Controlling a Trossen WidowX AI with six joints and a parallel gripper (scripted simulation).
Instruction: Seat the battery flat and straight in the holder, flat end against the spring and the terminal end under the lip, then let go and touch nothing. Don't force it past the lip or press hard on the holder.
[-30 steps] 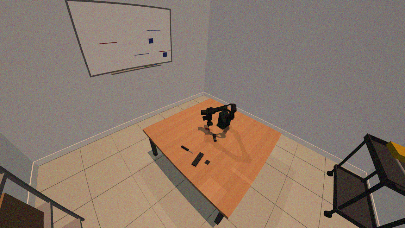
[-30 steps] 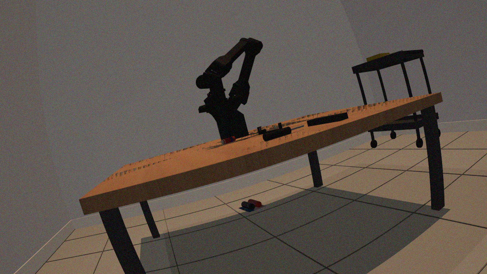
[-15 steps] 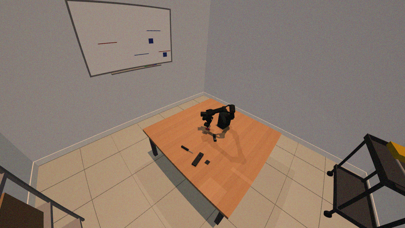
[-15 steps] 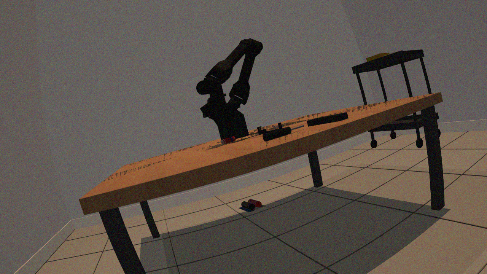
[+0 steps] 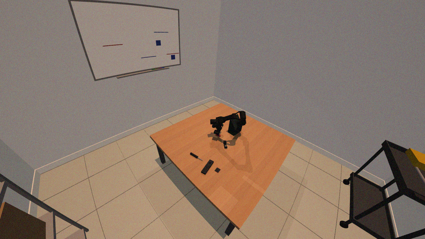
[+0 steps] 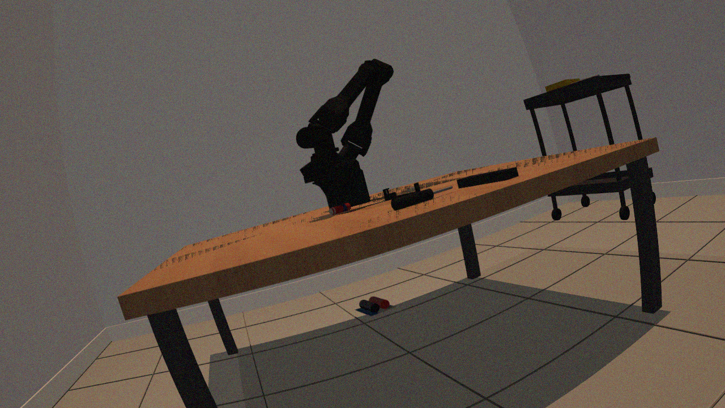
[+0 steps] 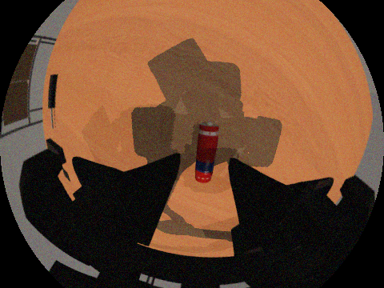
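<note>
Right now my gripper tip is 2 cm above the battery. From my gripper tip the other things lie so: black battery cover: 34 cm to the left, 34 cm ahead, 3 cm below; then black screwdriver: 40 cm ahead, 11 cm to the left, 2 cm below; then black remote: 39 cm ahead, 26 cm to the left, 1 cm below.
</note>
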